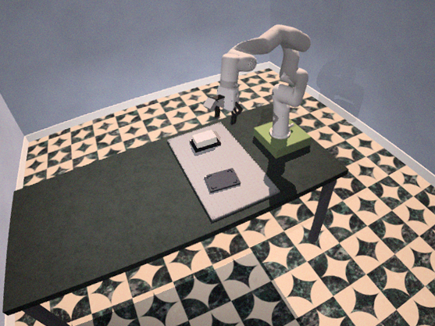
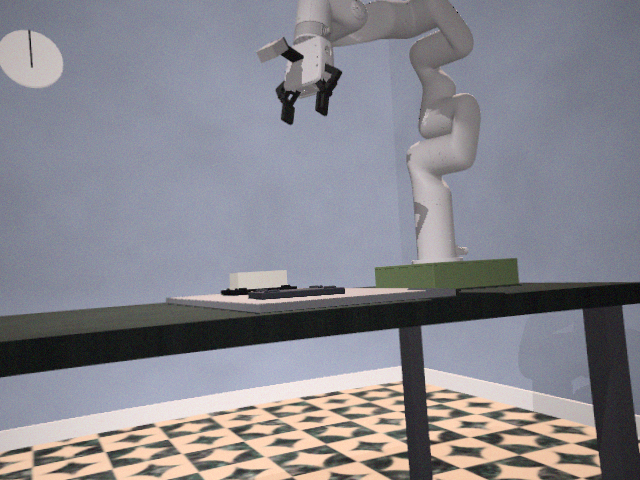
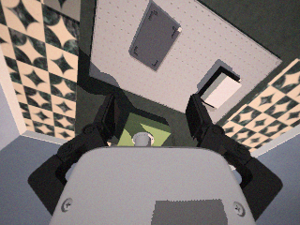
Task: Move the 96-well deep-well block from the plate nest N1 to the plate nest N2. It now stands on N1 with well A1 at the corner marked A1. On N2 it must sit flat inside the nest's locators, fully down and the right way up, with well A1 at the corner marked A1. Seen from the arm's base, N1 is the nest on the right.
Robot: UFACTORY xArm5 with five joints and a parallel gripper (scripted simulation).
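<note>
The white deep-well block lies 5 cm behind my hand, 32 cm to the right of it and 33 cm below it. Round my hand: nest N1: 5 cm behind, 32 cm to the right, 36 cm below; then dark nest N2: 5 cm ahead, 36 cm below.
</note>
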